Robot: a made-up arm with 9 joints. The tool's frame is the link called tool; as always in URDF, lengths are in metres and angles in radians. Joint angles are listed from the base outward. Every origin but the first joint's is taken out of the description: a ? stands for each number. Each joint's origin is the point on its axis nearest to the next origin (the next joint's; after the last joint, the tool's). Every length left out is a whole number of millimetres.
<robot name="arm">
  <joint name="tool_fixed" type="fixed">
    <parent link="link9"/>
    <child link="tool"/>
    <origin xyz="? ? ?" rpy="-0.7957 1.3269 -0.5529"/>
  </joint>
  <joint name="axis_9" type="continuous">
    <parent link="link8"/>
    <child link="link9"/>
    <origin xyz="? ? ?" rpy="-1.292 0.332 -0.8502"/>
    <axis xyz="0 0 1"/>
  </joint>
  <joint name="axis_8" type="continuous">
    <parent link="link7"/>
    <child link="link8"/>
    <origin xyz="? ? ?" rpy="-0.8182 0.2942 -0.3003"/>
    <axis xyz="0 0 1"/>
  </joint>
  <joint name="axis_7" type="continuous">
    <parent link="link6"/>
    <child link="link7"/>
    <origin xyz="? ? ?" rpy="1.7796 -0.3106 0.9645"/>
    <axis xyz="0 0 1"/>
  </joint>
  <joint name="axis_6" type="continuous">
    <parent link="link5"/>
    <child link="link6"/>
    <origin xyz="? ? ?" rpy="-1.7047 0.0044 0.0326"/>
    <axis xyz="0 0 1"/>
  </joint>
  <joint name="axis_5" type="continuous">
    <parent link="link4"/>
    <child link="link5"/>
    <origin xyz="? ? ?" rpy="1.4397 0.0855 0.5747"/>
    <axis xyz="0 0 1"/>
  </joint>
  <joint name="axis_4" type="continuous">
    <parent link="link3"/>
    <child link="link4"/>
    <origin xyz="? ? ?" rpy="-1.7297 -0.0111 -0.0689"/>
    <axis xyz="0 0 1"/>
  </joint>
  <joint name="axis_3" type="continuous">
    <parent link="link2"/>
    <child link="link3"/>
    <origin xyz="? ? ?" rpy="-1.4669 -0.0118 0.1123"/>
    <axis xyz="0 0 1"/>
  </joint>
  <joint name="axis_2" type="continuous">
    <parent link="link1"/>
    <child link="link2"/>
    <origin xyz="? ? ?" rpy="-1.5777 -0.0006 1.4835"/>
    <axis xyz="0 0 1"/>
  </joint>
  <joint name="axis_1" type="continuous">
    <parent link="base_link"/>
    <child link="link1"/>
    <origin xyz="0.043 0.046 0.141" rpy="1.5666 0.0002 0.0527"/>
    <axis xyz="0 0 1"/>
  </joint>
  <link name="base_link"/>
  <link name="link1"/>
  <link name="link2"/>
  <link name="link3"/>
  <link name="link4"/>
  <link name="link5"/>
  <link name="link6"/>
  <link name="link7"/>
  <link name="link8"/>
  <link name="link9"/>
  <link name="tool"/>
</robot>
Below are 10 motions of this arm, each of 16 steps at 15 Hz.
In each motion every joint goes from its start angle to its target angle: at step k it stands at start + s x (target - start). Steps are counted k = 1, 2, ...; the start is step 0. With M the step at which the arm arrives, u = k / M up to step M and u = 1 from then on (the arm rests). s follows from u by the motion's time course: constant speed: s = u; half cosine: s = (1 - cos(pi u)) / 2; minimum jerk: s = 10 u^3 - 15 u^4 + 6 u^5.
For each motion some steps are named. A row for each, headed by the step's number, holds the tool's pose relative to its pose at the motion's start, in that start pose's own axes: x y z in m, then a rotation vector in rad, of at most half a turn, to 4 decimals.
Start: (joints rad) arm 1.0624 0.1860 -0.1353 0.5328 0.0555 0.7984 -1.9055 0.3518 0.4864
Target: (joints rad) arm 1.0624 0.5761 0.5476 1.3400 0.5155 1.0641 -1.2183 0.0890 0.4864
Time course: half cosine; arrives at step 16
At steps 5, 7, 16:
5: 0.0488 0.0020 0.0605 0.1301 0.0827 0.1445
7: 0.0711 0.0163 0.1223 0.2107 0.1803 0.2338
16: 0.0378 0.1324 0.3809 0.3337 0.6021 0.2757

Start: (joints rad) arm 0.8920 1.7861 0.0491 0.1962 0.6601 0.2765 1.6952 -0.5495 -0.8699
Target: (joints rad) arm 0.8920 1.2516 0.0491 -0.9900 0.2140 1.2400 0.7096 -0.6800 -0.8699
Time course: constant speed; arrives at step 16
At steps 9, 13, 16:
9: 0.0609 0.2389 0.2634 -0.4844 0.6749 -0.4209
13: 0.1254 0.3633 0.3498 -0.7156 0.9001 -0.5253
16: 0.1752 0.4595 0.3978 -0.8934 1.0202 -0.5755

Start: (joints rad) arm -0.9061 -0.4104 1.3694 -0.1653 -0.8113 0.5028 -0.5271 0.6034 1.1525
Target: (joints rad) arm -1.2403 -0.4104 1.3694 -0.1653 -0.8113 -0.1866 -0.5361 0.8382 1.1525
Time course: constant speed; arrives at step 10
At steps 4, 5, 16:
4: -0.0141 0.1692 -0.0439 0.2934 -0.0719 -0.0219
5: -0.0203 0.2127 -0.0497 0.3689 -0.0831 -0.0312
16: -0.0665 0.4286 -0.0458 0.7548 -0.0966 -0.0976

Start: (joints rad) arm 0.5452 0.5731 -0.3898 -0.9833 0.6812 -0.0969 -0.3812 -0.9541 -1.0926
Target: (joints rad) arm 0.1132 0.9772 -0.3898 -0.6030 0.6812 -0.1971 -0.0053 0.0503 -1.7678
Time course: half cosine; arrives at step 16
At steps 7, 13, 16:
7: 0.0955 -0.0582 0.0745 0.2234 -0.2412 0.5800
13: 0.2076 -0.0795 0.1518 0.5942 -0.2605 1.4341
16: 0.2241 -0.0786 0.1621 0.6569 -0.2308 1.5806

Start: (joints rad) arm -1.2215 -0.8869 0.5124 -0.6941 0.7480 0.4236 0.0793 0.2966 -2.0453
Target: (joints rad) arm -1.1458 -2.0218 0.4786 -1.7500 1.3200 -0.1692 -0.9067 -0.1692 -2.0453
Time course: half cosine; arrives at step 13
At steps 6, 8, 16:
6: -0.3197 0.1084 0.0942 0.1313 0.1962 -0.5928
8: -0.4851 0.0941 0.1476 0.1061 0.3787 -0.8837
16: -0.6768 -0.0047 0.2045 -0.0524 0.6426 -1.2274

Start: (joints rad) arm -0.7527 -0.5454 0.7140 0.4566 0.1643 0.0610 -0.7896 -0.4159 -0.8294
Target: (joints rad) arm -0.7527 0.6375 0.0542 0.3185 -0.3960 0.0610 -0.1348 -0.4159 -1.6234
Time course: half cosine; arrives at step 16
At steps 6, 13, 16:
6: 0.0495 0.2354 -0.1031 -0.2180 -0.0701 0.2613
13: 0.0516 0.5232 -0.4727 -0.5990 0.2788 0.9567
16: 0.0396 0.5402 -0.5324 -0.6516 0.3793 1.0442

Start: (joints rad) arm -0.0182 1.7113 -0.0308 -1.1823 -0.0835 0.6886 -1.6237 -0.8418 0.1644
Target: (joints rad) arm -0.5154 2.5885 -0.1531 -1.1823 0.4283 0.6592 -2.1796 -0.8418 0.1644
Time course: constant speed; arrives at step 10
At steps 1, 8, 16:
1: 0.0030 -0.0112 0.0252 -0.0594 -0.0077 -0.0106
8: -0.1342 0.0086 0.2269 -0.4821 0.0734 -0.2976
16: -0.2077 0.0624 0.2770 -0.5808 0.1439 -0.4411

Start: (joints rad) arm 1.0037 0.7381 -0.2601 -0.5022 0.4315 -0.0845 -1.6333 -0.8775 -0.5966
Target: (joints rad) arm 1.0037 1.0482 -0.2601 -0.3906 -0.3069 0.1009 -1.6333 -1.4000 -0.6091
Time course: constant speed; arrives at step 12
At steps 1, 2, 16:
1: -0.0127 0.0094 0.0069 0.0020 0.0248 -0.0653
2: -0.0249 0.0197 0.0131 0.0076 0.0474 -0.1300
16: -0.1033 0.1596 0.0368 0.2453 0.1430 -0.7018

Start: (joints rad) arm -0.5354 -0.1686 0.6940 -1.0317 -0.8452 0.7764 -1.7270 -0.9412 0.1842
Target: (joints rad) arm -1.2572 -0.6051 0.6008 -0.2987 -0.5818 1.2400 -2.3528 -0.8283 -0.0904
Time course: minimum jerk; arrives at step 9
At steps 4, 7, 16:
4: 0.1208 0.0949 -0.0538 0.4167 0.7389 0.2487
7: 0.3722 0.2036 -0.0609 0.5692 1.8908 0.5587
16: 0.4181 0.2261 -0.0668 0.5454 2.0682 0.5920

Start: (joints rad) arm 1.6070 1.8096 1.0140 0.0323 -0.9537 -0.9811 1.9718 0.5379 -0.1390
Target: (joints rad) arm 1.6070 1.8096 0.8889 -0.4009 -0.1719 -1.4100 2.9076 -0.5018 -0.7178
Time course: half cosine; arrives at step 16
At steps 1, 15, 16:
1: -0.0035 0.0024 -0.0036 0.0177 0.0034 -0.0090
15: -0.0755 0.4454 -0.1678 1.7433 -0.2347 -0.5501
16: -0.0732 0.4490 -0.1674 1.7565 -0.2434 -0.5507

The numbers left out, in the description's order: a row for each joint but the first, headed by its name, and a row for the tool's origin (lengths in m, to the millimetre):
tool: -0.011 -0.019 0
axis_9: -0.01 -0.041 0
axis_8: 0.157 0.159 0
axis_7: 0.048 -0.09 0
axis_6: -0.018 -0.073 0
axis_5: -0.108 -0.039 0
axis_4: 0.139 -0.359 0
axis_3: 0.43 0.043 0
axis_2: -0.076 0.146 0

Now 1 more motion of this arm.
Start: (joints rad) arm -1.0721 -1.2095 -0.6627 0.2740 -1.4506 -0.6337 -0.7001 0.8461 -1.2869
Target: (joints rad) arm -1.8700 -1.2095 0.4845 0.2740 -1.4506 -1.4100 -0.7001 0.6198 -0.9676
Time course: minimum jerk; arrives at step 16
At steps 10, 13, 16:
10: 0.3683 0.0461 -0.6239 1.0265 0.9275 0.8642
13: 0.3411 0.2027 -0.8312 1.3624 1.2105 1.1379
16: 0.3236 0.2400 -0.8695 1.4395 1.2673 1.1945

